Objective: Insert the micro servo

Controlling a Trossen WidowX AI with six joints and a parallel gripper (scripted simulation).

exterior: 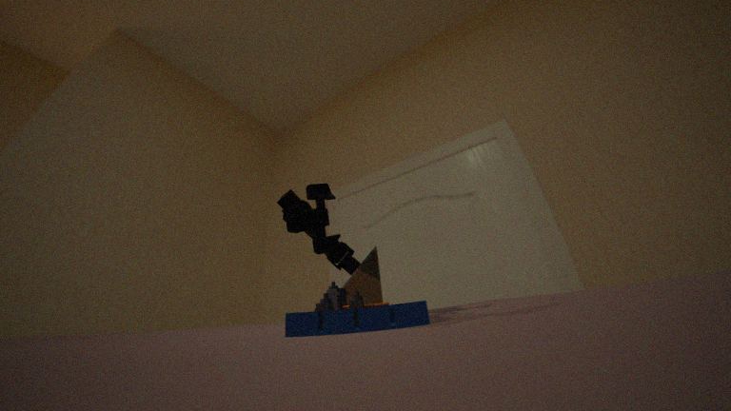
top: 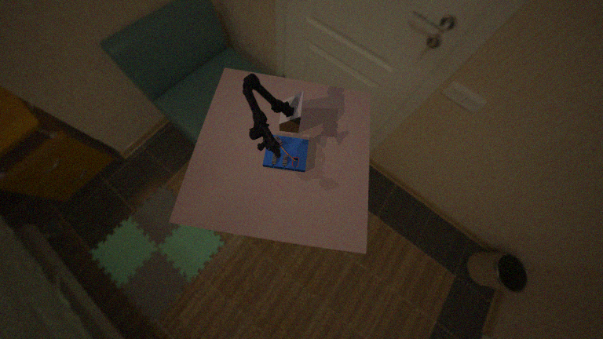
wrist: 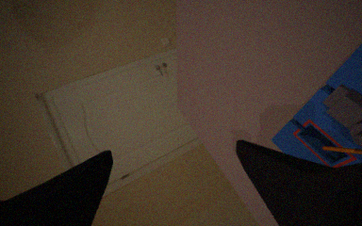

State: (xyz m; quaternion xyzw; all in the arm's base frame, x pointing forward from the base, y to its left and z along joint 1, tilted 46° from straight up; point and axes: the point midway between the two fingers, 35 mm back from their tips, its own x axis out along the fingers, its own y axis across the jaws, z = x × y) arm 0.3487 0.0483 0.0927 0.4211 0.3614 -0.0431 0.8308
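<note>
Right now the blue deck is 23 cm below my gripper tip, 17 cm behind it and 3 cm to the left of it.
</note>
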